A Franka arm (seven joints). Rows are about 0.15 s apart.
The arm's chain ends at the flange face. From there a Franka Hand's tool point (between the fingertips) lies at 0.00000 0.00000 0.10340 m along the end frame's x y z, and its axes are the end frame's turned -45 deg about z.
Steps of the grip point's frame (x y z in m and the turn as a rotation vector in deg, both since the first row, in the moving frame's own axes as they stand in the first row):
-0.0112 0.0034 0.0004 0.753 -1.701 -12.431
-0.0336 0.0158 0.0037 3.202 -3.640 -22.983
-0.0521 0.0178 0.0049 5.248 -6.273 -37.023
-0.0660 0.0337 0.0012 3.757 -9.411 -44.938
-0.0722 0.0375 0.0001 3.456 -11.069 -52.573
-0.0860 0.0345 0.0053 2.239 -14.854 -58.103
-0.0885 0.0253 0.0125 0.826 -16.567 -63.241
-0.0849 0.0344 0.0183 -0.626 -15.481 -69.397
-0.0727 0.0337 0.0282 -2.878 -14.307 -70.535
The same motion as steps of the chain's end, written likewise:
-0.0025 0.0088 0.0005 -0.670 -1.735 -12.431
-0.0042 0.0327 0.0041 -0.310 -4.838 -22.983
-0.0110 0.0436 0.0059 -0.725 -8.147 -37.023
-0.0105 0.0578 0.0027 -3.998 -9.311 -44.938
-0.0127 0.0613 0.0021 -5.383 -10.271 -52.573
-0.0258 0.0618 0.0085 -8.920 -12.087 -58.103
-0.0369 0.0535 0.0164 -11.131 -12.299 -63.241
-0.0322 0.0586 0.0216 -11.389 -10.504 -69.397
-0.0284 0.0508 0.0311 -12.152 -8.082 -70.535

